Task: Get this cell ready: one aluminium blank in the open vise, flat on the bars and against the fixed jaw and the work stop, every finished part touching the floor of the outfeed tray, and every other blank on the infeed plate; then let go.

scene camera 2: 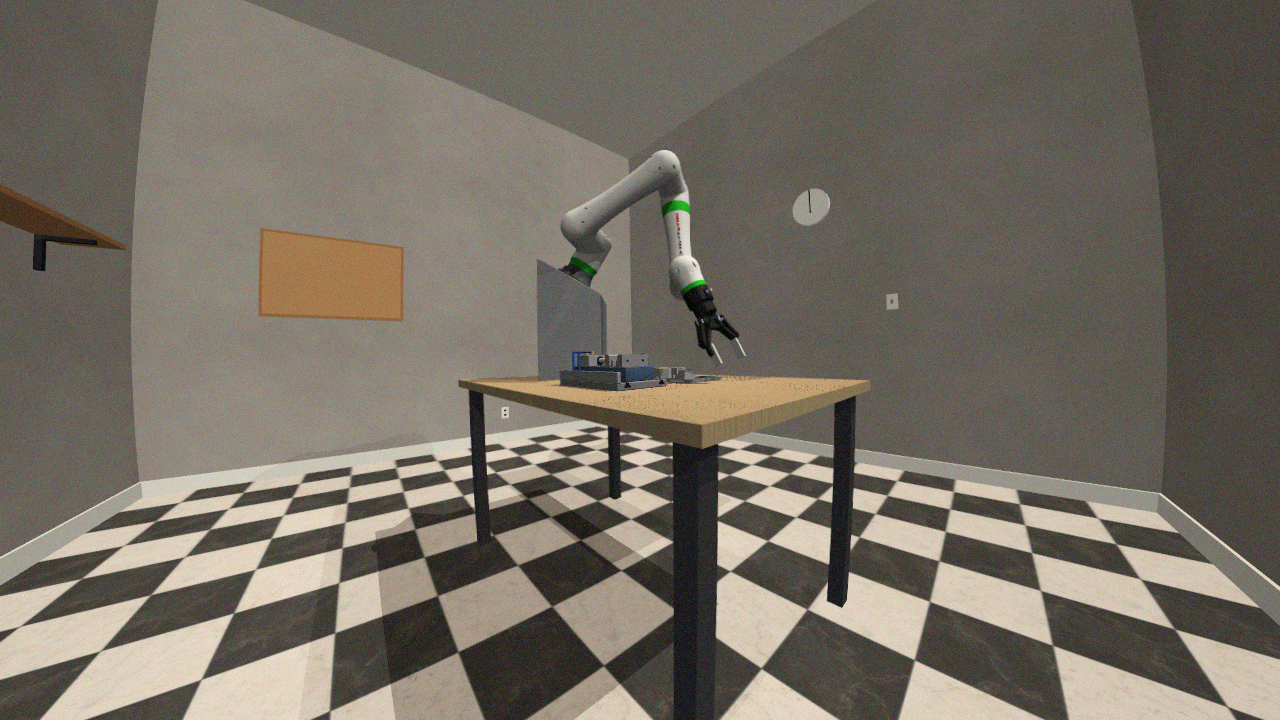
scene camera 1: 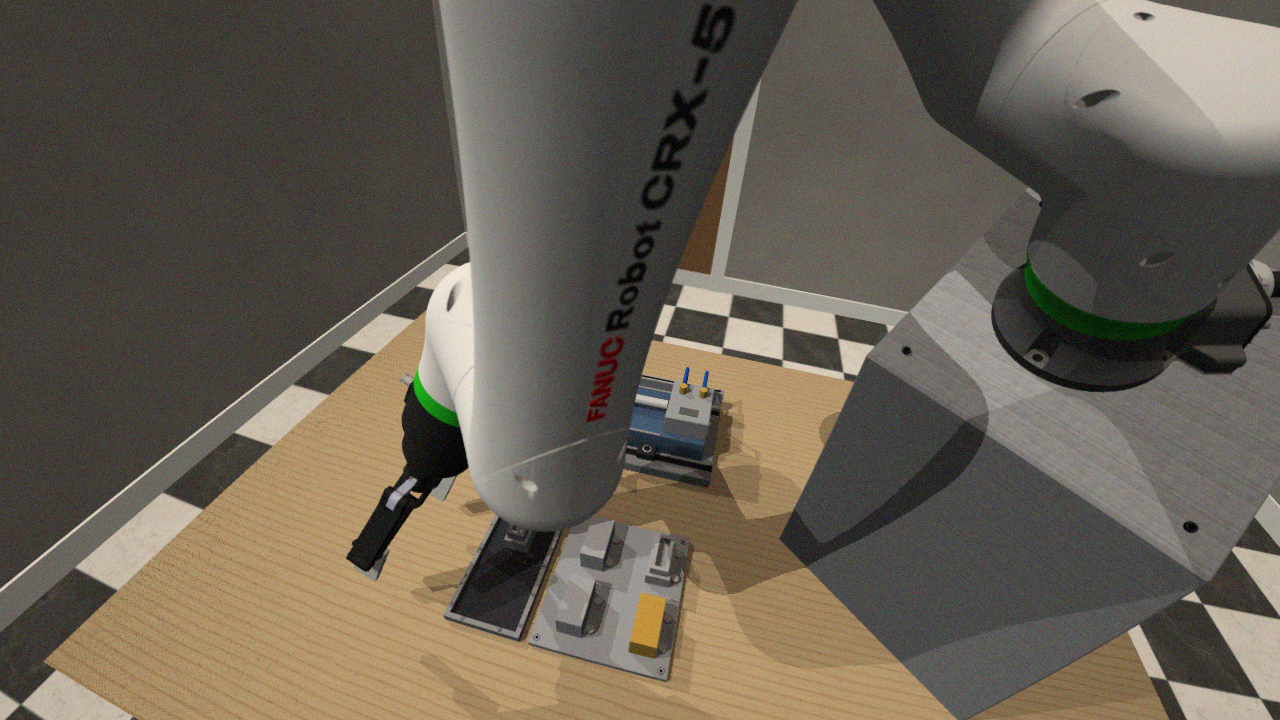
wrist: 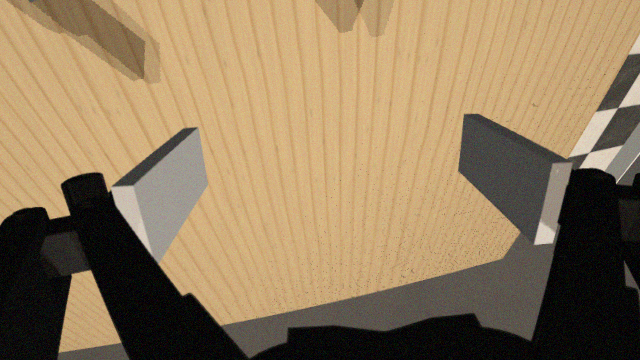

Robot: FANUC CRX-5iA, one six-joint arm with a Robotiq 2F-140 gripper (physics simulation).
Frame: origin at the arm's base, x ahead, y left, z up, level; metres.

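Seen in the pictures: gripper, fingertip midpoint: (scene camera 2: 730, 361) (scene camera 1: 403, 530) (wrist: 333, 149); arm's base at its link origin: (scene camera 2: 574, 282) (scene camera 1: 1079, 321).
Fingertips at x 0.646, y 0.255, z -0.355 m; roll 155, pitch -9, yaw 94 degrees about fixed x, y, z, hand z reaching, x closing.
Note:
Pixels of each thing's top centre, then the offset from my fingertips to it. "spot": a spot on its surface instead. Level surfaces: height alone.
- vise at its top centre: (scene camera 1: 635, 387) (scene camera 2: 610, 353) 0.187 m back, 0.350 m right, 0.031 m up
- infeed plate at its top centre: (scene camera 1: 616, 586) 0.271 m back, 0.065 m right, 0.060 m down
- grey part with a slotted top, top centre: (scene camera 1: 662, 552) 0.315 m back, 0.117 m right, 0.026 m down
- dark outfeed tray at a spot on its surface: (scene camera 1: 483, 626) spot: 0.141 m back, 0.046 m left, 0.056 m down
- grey part at its top centre: (scene camera 1: 522, 518) (scene camera 2: 686, 369) 0.119 m back, 0.091 m right, 0.028 m down
- yellow block at its top centre: (scene camera 1: 648, 619) 0.327 m back, 0.027 m right, 0.025 m down
- wooden table at its surface level: 0.068 m down
My gripper (scene camera 1: 407, 530) (scene camera 2: 729, 354) (wrist: 333, 149) is open and empty, above the table beyond the outfeed tray's far left side. The vise (scene camera 1: 673, 431) (scene camera 2: 637, 373) is partly behind the forearm in scene camera 1; its jaw opening is hidden there. Two plain grey blanks (scene camera 1: 597, 548) (scene camera 1: 574, 610) stand on the infeed plate (scene camera 1: 621, 586). A grey part with a slotted top (scene camera 1: 661, 558) is also on that plate, at its right. The dark outfeed tray (scene camera 1: 483, 626) holds a grey part (scene camera 1: 517, 537) at its far end, partly covered by the arm.
A yellow block (scene camera 1: 648, 625) stands at the infeed plate's near right. Two blue stubs (scene camera 1: 705, 379) rise from the vise's right end. The forearm (scene camera 1: 572, 268) hangs over the tray's far end. The grey robot pedestal (scene camera 1: 930, 501) stands to the right. The wooden table (scene camera 2: 769, 394) carries the cell.

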